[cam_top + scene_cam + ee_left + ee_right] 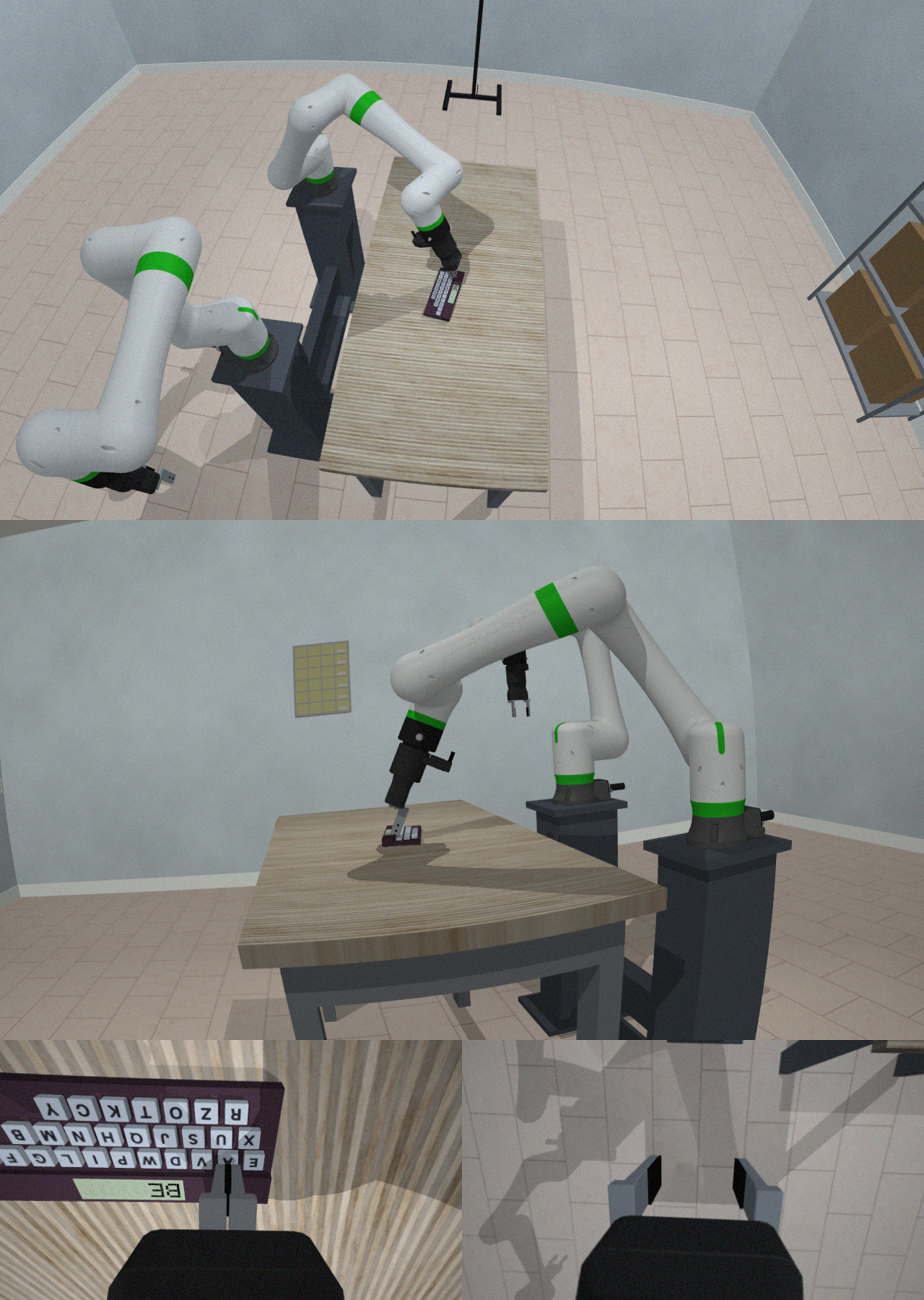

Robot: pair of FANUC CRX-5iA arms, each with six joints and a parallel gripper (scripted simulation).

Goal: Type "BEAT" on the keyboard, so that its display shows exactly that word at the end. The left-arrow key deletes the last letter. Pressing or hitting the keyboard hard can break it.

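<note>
Right now my left hand is 3 cm past the left-arrow key, 15 cm to the left of it and 3 cm above it.
</note>
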